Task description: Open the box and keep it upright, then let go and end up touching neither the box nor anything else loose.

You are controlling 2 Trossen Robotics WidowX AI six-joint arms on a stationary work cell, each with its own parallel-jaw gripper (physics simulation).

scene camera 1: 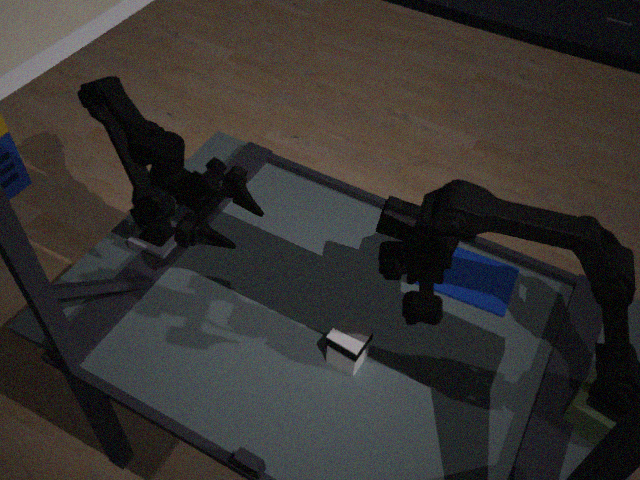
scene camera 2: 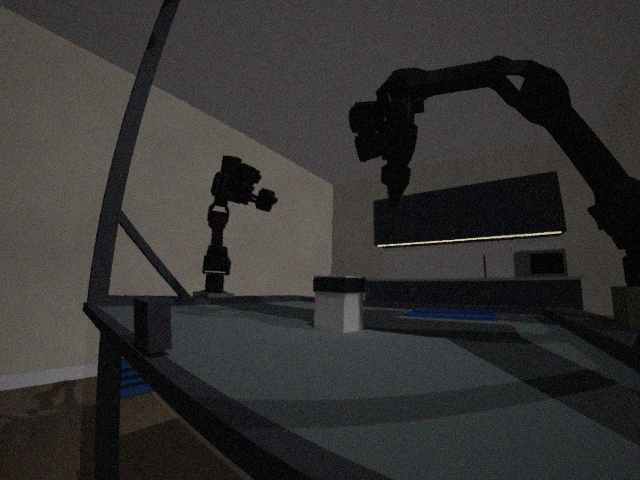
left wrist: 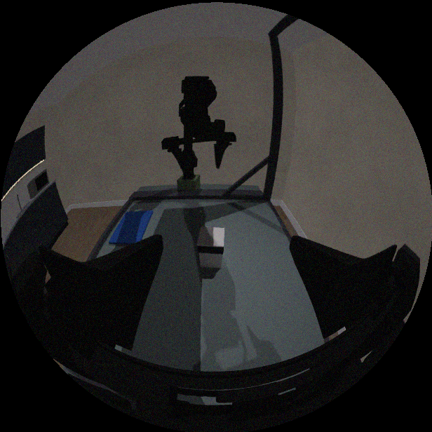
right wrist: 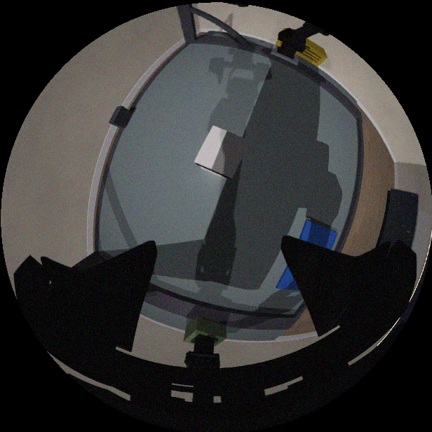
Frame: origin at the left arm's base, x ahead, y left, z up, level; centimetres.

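Seen in the pictures: left gripper, fingertip midpoint: (scene camera 1: 249, 230) (scene camera 2: 263, 195); right gripper, fingertip midpoint: (scene camera 2: 392, 198); left arm's base at its link origin: (scene camera 1: 158, 233) (scene camera 2: 213, 292); right arm's base at its link origin: (scene camera 1: 608, 401).
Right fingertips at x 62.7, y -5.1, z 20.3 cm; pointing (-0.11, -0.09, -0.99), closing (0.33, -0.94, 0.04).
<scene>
Pixels of each thing's top centre, then the offset from my right fingertips to it. "spot": a spot on its surface instead. Level surfaces: height alone.
- small white box at its top centre: (scene camera 2: 339, 276) (scene camera 1: 349, 334) dx -9.5, dy -2.4, dz -14.3 cm
- table at its surface level: dz -23.6 cm
- dark band at a spot on its surface: (scene camera 2: 338, 284) spot: dx -7.7, dy -5.9, dz -15.6 cm
- flat blue object at its top centre: (scene camera 1: 467, 275) (scene camera 2: 451, 312) dx +6.2, dy +30.7, dz -22.8 cm
- dark block at its top centre: (scene camera 2: 153, 297) (scene camera 1: 249, 457) dx -15.4, dy -31.6, dz -17.9 cm
A small white box (scene camera 1: 338, 360) (scene camera 2: 327, 313) (left wrist: 211, 239) (right wrist: 220, 153) stands upright on the table (scene camera 1: 289, 413) (scene camera 2: 392, 366). A dark band (scene camera 2: 338, 284) runs round its top, and the lid looks shut in all views. My left gripper (scene camera 1: 248, 230) (left wrist: 229, 242) is open and empty, high over the far left of the table, well apart from the box. My right gripper (left wrist: 201, 170) (right wrist: 220, 245) is open and empty, fingers down, above and to the right of the box in scene camera 1, apart from it. One of its fingers is hidden there.
A flat blue object (scene camera 1: 480, 283) (left wrist: 131, 227) (right wrist: 320, 235) lies near the table's back right edge. A dark block (scene camera 1: 248, 458) (scene camera 2: 151, 326) (right wrist: 121, 116) sits at the front edge. A frame post (scene camera 2: 126, 149) rises at the left. A green block (left wrist: 188, 182) (right wrist: 205, 329) is at the right arm's base.
</scene>
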